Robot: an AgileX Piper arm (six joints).
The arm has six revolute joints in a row. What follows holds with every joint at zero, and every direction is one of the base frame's. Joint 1 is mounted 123 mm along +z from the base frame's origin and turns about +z. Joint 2 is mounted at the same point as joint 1 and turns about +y. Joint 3 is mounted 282.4 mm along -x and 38.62 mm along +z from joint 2 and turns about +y. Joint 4 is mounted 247.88 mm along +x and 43.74 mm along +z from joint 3 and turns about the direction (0.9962, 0, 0.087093). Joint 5 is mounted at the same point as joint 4 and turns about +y. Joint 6 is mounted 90.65 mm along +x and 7.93 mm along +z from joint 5 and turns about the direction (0.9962, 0, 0.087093). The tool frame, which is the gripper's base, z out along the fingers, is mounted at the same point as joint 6; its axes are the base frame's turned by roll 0, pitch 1.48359 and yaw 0 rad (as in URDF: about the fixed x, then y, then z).
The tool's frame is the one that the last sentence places.
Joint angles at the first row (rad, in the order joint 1, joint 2, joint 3, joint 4, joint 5, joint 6):
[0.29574, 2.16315, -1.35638, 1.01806, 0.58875, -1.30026]
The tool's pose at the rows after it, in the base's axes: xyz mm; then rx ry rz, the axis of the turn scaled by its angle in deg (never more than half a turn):
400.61 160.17 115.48 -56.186 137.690 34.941
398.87 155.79 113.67 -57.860 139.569 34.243
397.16 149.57 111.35 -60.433 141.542 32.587
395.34 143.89 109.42 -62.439 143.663 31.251
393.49 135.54 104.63 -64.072 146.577 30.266
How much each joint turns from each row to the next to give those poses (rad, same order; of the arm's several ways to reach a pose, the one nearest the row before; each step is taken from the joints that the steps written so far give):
[-0.01365, -0.00001, -0.00190, -0.06867, 0.02032, 0.07172]
[-0.00690, 0.00000, -0.00109, -0.06599, 0.02286, 0.04373]
[-0.00898, -0.00001, -0.00090, -0.08198, 0.02310, 0.04267]
[-0.00787, 0.00002, -0.00116, -0.07277, 0.02538, 0.04325]
[-0.01433, 0.00665, 0.00000, -0.06940, 0.03271, 0.04111]

